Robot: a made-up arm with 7 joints. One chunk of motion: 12 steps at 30 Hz.
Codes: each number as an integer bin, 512 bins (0 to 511) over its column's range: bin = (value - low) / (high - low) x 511, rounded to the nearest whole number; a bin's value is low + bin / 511 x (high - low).
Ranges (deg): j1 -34..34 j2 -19..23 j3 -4..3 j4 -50..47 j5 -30..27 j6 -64..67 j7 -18..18
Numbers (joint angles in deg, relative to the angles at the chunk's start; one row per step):
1: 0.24 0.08 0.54 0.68 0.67 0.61 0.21
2: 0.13 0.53 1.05 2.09 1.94 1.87 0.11
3: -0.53 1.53 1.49 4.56 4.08 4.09 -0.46
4: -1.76 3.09 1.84 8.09 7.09 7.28 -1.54
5: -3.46 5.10 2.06 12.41 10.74 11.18 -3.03
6: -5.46 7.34 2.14 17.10 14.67 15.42 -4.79
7: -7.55 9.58 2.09 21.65 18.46 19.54 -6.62
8: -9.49 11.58 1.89 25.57 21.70 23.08 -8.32
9: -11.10 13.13 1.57 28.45 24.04 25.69 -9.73
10: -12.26 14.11 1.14 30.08 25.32 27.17 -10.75
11: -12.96 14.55 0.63 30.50 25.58 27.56 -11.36
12: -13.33 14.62 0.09 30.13 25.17 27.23 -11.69
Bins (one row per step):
1: 257 232 331 267 275 252 258
2: 256 238 369 274 286 257 257
3: 252 250 401 287 306 266 249
4: 242 269 426 306 333 278 234
5: 229 293 442 329 365 293 212
6: 214 320 448 353 400 310 188
7: 199 348 445 377 434 326 162
8: 184 372 430 398 463 340 137
9: 172 391 407 413 484 350 117
10: 163 403 375 422 496 356 103
11: 158 408 338 424 498 357 94
12: 155 409 299 422 495 356 90

